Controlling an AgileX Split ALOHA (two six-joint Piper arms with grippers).
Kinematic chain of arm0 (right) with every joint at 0, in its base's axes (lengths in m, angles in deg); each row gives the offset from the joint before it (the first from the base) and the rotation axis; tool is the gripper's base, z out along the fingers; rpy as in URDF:
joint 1: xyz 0 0 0.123 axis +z
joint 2: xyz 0 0 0 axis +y
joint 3: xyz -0.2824 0 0.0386 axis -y
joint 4: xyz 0.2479 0 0.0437 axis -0.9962 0 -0.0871
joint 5: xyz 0 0 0 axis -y
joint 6: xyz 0.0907 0 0.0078 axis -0.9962 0 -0.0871
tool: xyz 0 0 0 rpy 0 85 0
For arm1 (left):
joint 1: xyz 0 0 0.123 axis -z
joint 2: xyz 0 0 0 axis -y
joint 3: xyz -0.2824 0 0.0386 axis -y
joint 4: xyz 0.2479 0 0.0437 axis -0.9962 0 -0.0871
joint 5: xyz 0 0 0 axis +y
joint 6: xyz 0.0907 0 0.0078 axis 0.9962 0 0.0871
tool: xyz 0 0 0 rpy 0 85 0
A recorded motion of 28 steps. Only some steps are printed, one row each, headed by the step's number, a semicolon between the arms.
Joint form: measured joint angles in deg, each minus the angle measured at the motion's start. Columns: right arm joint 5, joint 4, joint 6, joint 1, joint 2, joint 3; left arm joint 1, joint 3, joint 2, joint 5, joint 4, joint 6.
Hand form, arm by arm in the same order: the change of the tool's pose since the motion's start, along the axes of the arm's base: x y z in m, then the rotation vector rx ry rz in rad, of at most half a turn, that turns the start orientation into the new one. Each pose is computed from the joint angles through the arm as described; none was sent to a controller.
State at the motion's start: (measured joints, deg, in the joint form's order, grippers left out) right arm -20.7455 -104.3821 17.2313 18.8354 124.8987 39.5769; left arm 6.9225 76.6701 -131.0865 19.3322 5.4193 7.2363
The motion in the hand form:
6: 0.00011 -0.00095 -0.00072 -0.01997 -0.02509 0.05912; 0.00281 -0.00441 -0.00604 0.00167 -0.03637 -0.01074
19: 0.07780 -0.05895 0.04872 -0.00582 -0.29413 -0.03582; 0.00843 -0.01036 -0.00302 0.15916 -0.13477 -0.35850
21: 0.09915 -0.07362 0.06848 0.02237 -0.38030 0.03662; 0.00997 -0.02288 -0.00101 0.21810 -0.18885 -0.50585
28: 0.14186 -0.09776 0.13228 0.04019 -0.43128 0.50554; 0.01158 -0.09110 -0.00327 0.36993 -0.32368 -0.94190
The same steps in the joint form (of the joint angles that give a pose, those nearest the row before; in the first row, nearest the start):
6: 0.68 0.33 3.48 0.00 0.07 0.05; 0.61 0.07 -1.08 -3.08 -0.18 0.06
19: -0.13 8.39 4.24 -13.95 -5.39 9.62; 1.49 0.26 -1.13 -7.01 -3.19 18.56
21: -4.35 16.79 2.50 -17.62 -6.34 14.22; 3.09 0.33 -1.13 -9.34 -3.20 26.43
28: -26.57 55.36 -11.39 -22.97 -6.98 33.85; 11.51 4.20 -3.75 -12.87 -4.11 45.22

